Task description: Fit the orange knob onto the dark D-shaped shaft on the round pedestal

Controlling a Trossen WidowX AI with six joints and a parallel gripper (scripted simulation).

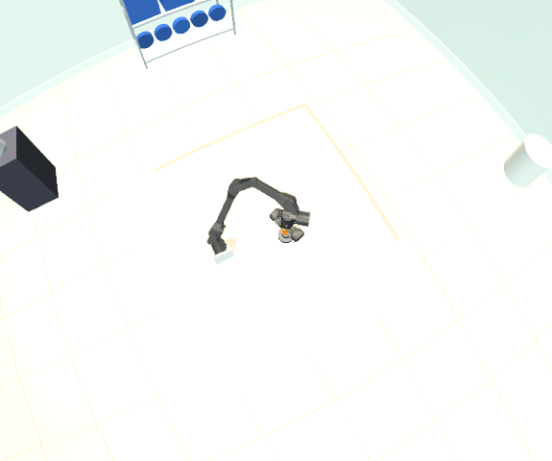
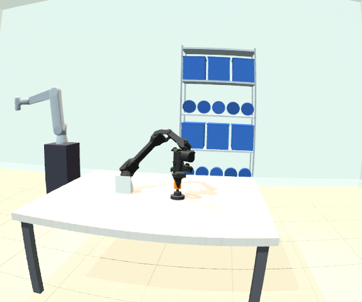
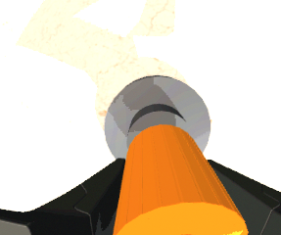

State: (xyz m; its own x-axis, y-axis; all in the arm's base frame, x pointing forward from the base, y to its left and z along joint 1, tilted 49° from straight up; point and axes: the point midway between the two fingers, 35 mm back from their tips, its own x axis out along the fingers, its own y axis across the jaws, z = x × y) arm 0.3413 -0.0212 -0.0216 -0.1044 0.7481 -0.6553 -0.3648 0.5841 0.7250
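My gripper tip is now 2 cm below the orange knob. Round my gripper tip: pedestal (4 cm below).
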